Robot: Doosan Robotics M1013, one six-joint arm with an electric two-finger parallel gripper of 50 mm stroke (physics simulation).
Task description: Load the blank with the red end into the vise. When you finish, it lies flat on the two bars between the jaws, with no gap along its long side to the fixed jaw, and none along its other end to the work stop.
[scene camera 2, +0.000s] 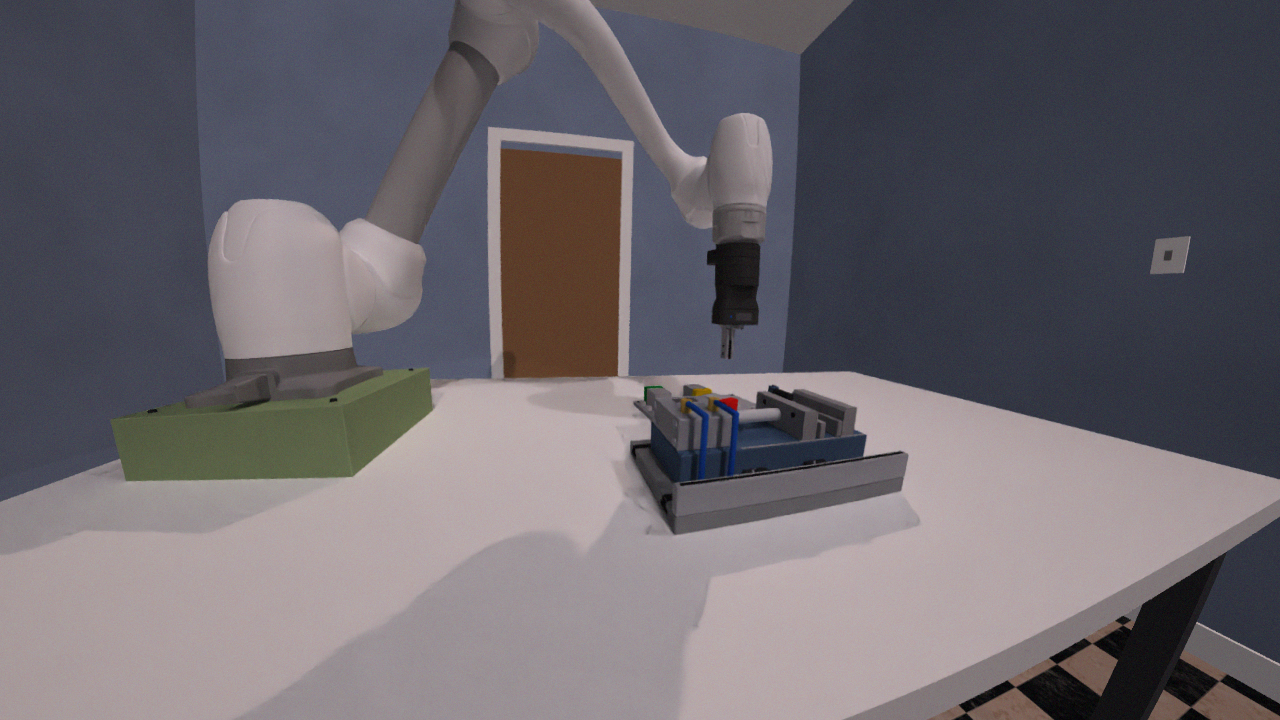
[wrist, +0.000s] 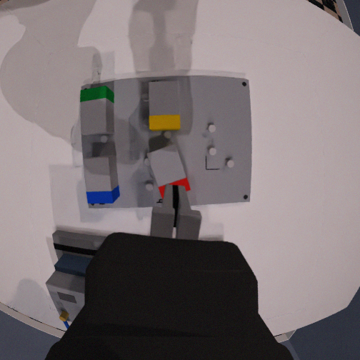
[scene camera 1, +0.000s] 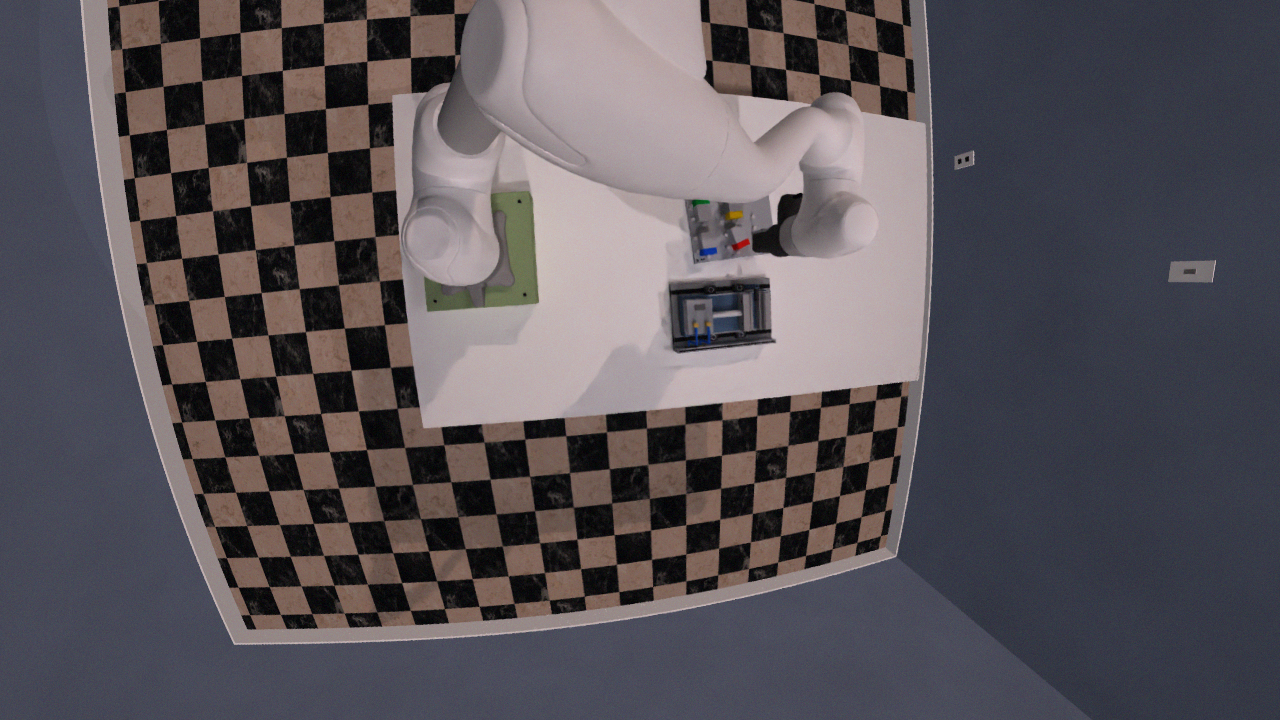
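Observation:
The blank with the red end lies on the grey plate, turned at an angle to the plate's edges, its red end toward my gripper in the wrist view. My gripper is shut and empty. Its fingertips are above the plate and overlap the red end in the wrist view. In scene camera 1 the fingertips are hidden by the arm. The vise stands beside the plate. A light bar shows between its jaws, and no blank shows there.
Blanks with green, yellow and blue ends lie on the plate, near the red-ended one. Short pegs stand up from the plate. Blue hoses rise at one end of the vise. The arm's green base block is at the left.

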